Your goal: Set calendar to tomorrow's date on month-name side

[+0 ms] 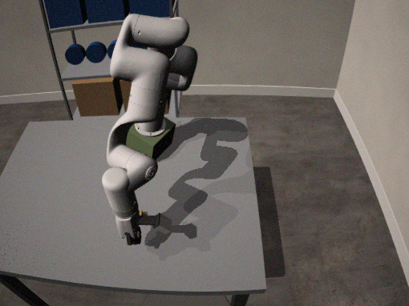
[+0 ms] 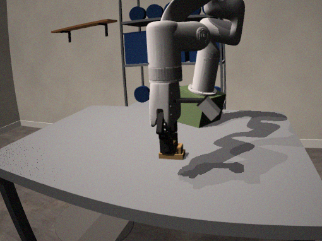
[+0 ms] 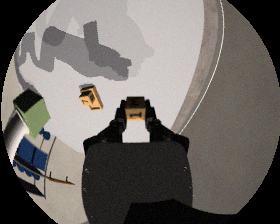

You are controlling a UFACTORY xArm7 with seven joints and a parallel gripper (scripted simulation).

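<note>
Now: the wooden calendar tray 130 mm behind my hand, 90 mm below it and 10 mm to the right of it. Round my hand: cube (10 mm below).
</note>
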